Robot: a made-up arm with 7 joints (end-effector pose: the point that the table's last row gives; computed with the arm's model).
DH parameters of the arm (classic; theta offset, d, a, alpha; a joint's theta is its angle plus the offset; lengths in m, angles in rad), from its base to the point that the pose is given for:
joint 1: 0 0.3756 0 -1.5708
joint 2: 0 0 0 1.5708
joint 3: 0 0.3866 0.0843 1.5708
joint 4: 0 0 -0.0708 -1.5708
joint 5: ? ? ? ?
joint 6: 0 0 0.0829 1.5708
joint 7: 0 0 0 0
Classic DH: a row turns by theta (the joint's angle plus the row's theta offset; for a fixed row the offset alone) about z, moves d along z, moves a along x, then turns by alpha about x.
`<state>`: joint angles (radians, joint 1 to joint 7).
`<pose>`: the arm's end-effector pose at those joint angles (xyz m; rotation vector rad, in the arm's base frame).
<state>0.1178 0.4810 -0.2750 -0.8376 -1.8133 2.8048 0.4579</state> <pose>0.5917 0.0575 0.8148 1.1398 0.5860 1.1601</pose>
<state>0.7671 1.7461 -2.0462 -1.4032 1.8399 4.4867 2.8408</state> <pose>0.5609 0.1584 0.4489 -0.0300 -0.2065 -0.8331</pose>
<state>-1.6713 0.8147 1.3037 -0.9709 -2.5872 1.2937 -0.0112</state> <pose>0.2953 -0.6114 0.7708 1.1651 -0.8908 -0.6251</pose>
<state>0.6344 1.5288 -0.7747 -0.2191 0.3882 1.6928 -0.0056</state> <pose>0.6923 0.4230 0.3438 2.6641 0.7276 0.1383</pose>
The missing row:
joint 5: 0 0.3298 0 1.5708
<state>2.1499 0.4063 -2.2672 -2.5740 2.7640 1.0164 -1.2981</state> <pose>0.3583 0.0223 0.5705 -0.6672 -0.1584 -1.2050</pose>
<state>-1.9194 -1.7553 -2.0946 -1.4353 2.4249 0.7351 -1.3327</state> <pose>-0.2111 0.6198 0.0868 -0.1023 0.8120 0.7051</pose>
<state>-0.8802 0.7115 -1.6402 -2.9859 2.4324 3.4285 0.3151</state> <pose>-0.1006 -0.0952 0.4806 -1.9893 -1.0499 0.1156</pose>
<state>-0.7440 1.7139 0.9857 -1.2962 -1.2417 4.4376 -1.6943</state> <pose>0.5494 -0.1455 0.1516 0.7646 0.7680 1.8179</pose>
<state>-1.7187 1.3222 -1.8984 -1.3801 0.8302 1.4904 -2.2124</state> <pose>-0.5183 -0.4050 0.6501 -2.3135 1.3974 0.6640</pose>
